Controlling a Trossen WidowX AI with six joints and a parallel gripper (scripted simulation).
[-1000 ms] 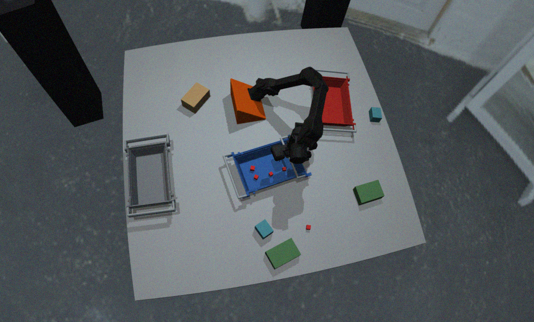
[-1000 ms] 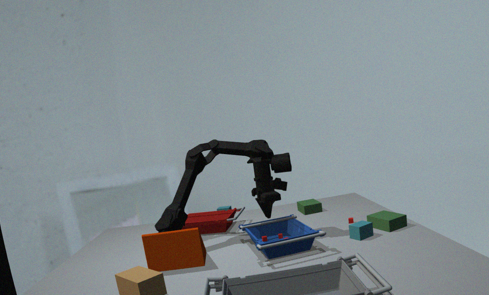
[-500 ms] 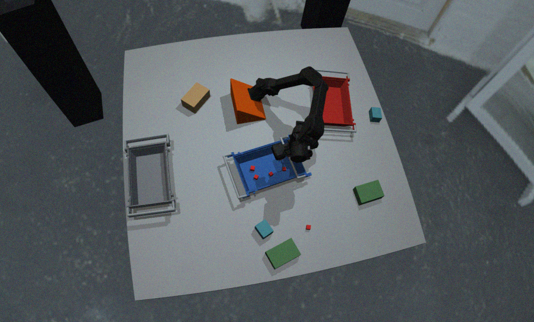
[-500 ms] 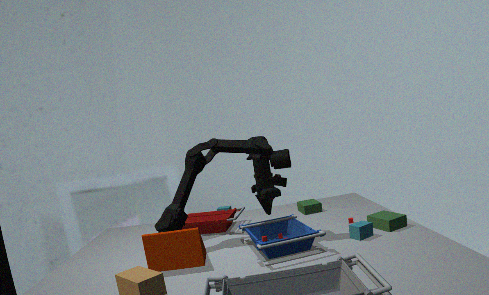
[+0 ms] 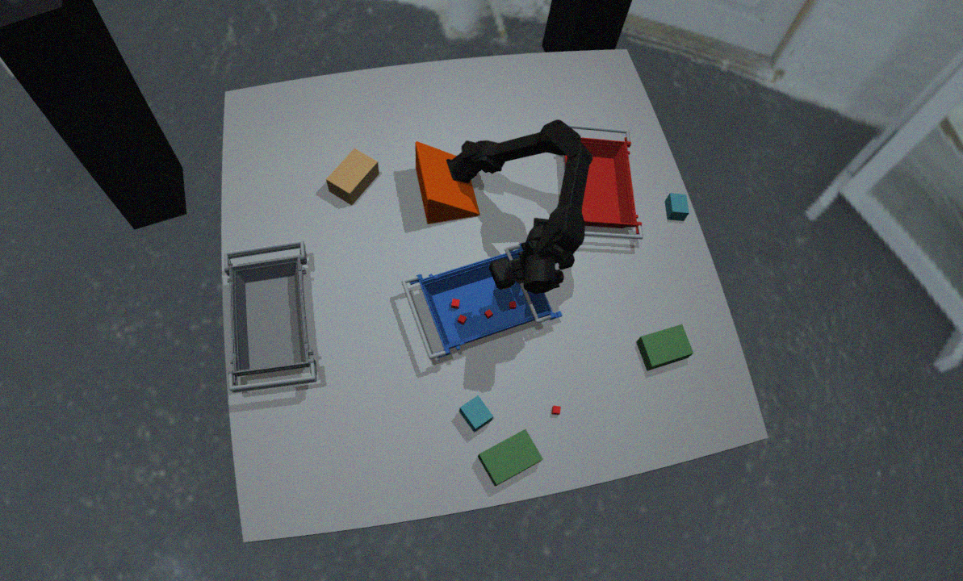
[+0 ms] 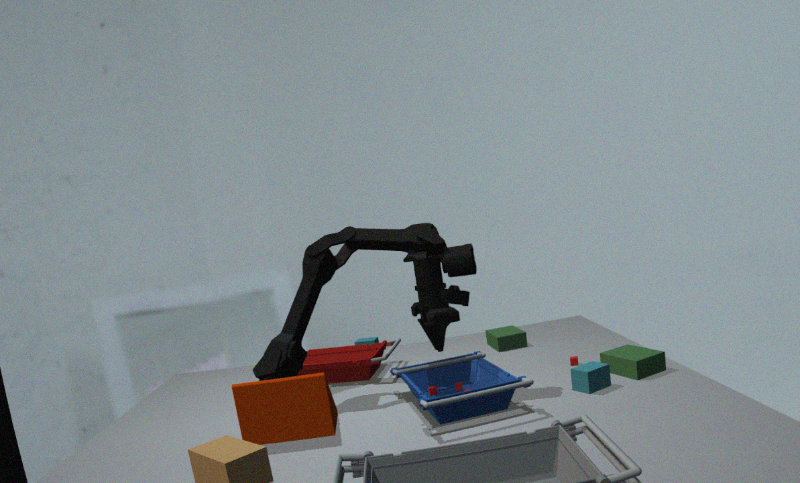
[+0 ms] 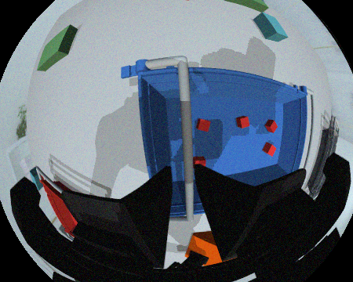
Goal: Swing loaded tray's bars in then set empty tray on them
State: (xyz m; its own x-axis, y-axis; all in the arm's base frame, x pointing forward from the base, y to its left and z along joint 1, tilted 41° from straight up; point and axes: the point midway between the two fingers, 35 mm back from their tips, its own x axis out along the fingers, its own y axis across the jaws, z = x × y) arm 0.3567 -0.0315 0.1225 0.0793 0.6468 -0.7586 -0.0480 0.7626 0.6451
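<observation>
My gripper tip is now 24 cm past the red tray, 30 cm to the right of it and 5 cm above it. From my gripper tip the other things lie so: red cube 30 cm ahead, 2 cm to the right, 8 cm below; tan block 43 cm behind, 33 cm to the right, 6 cm below.
</observation>
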